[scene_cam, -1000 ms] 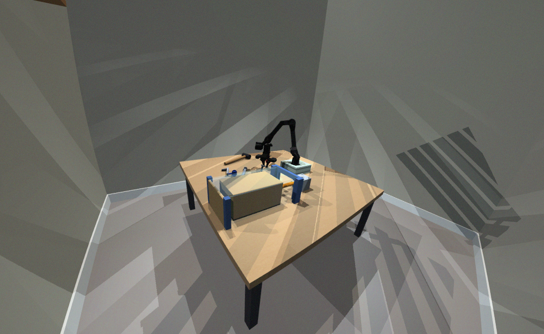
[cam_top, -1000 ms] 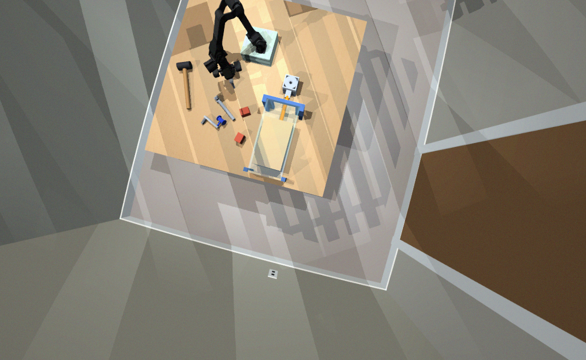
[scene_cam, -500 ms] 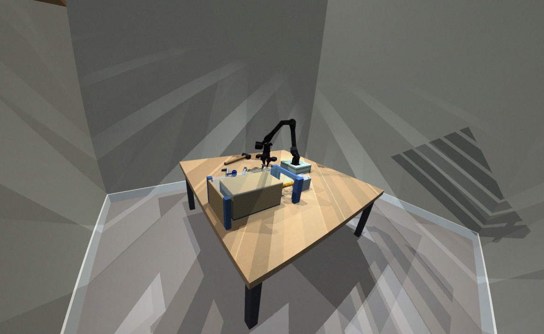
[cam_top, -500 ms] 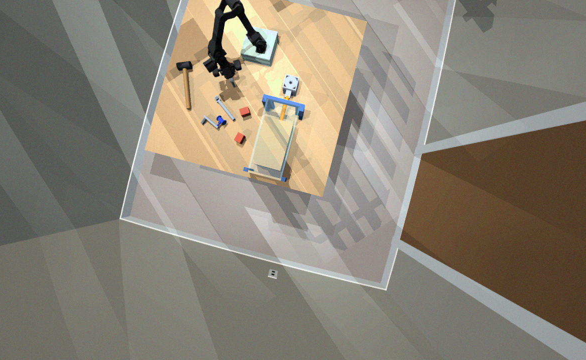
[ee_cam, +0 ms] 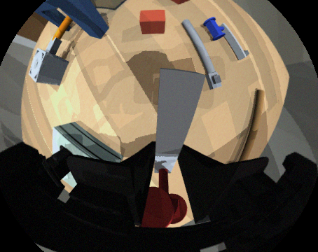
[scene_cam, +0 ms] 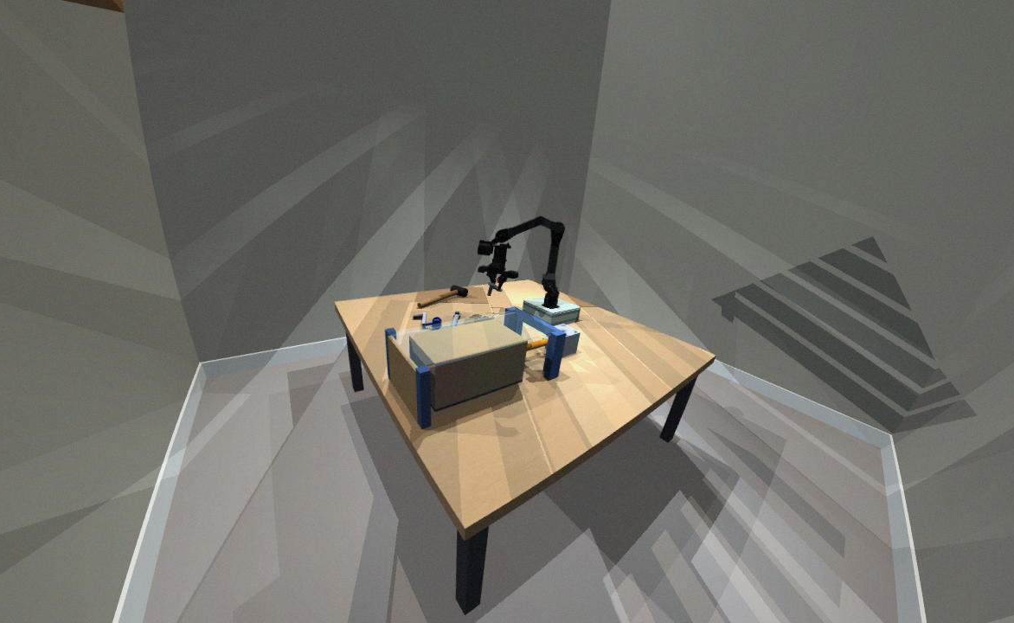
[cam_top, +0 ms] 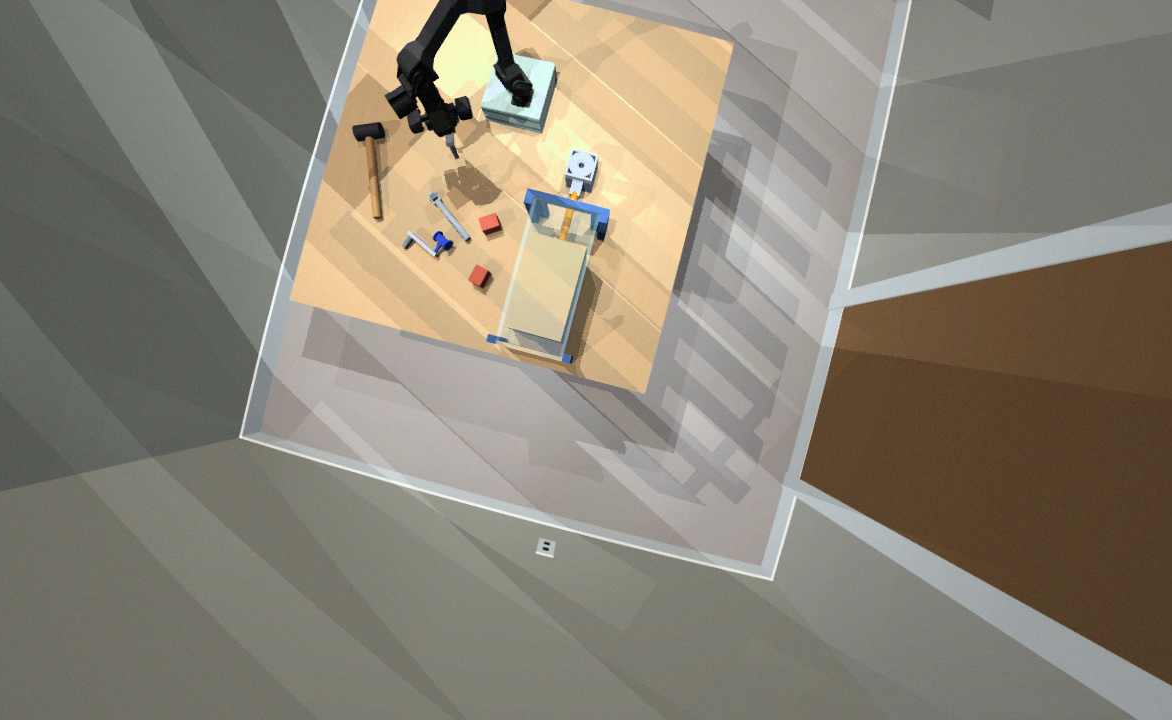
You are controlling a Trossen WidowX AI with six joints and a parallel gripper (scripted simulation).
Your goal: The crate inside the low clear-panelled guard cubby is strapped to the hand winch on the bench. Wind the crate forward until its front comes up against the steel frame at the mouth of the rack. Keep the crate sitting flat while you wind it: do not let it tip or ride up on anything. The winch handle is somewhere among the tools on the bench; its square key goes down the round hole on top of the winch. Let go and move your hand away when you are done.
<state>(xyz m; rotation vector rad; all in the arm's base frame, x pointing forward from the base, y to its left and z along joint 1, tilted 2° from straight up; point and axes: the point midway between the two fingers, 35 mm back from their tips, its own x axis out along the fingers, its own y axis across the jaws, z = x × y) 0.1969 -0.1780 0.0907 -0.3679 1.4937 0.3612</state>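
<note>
Now: the red knob 5 cm behind my gripper tip, 3 cm above it and 2 cm to the right of it. Also, from my gripper tip: orange strap (42 cm to the left, 7 cm below, 6 cm ahead); then winch handle (2 cm above, 1 cm behind); then grey winch (41 cm to the left, 10 cm below, 2 cm behind).
</note>
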